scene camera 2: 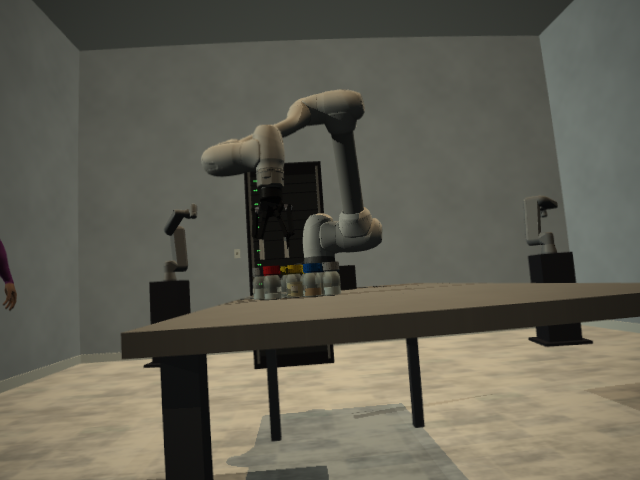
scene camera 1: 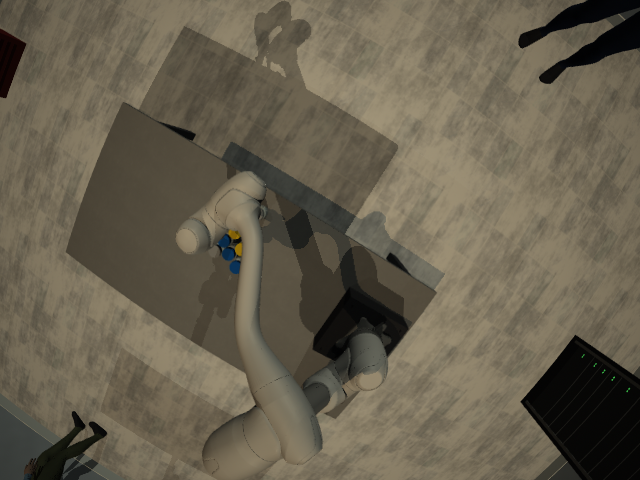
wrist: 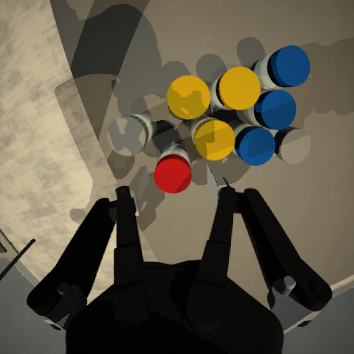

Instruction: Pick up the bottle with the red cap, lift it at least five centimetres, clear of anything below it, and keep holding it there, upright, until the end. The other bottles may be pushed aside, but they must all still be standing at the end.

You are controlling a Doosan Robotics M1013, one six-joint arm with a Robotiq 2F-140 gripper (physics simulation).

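Places are measured from the arm's base along level axes (x ahead, y left, z up), in millimetres.
Where they show: gripper, fingertip midpoint: (scene camera 2: 274,258) (wrist: 177,173); arm's base, link origin: (scene camera 1: 363,341).
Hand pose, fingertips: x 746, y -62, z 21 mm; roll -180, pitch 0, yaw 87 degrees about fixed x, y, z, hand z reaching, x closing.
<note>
Each offset is from my fingertips to the top centre of the thing. Level surfaces: height alone.
The bottle with the red cap @(13 mm ahead, 9 mm right, 24 mm down) (scene camera 2: 271,269) (wrist: 172,174) stands upright on the table @(129 mm down) (scene camera 1: 155,206) (scene camera 2: 361,310), at the edge of a cluster. In the scene camera 1 view it does not show, hidden under the arm. My gripper (scene camera 2: 274,252) (wrist: 177,173) is open and empty, pointing down, its fingertips slightly above cap height. In the wrist view the red cap appears between the fingertips. A grey-capped bottle @(53 mm back, 63 mm right, 24 mm down) (wrist: 127,135) is on its left. A yellow-capped bottle @(31 mm back, 54 mm left, 24 mm down) (wrist: 214,139) is close on its upper right.
Two more yellow-capped bottles @(90 mm back, 25 mm left, 24 mm down) (wrist: 188,96) @(95 mm back, 92 mm left, 24 mm down) (wrist: 239,88) and three blue-capped ones @(123 mm back, 170 mm left, 24 mm down) (wrist: 290,65) @(65 mm back, 146 mm left, 24 mm down) (wrist: 275,109) @(16 mm back, 115 mm left, 24 mm down) (wrist: 255,145) stand behind. Another grey-capped bottle @(11 mm back, 177 mm left, 24 mm down) (wrist: 293,146) stands at the cluster's right. The table's edge runs left of the bottles in the wrist view.
</note>
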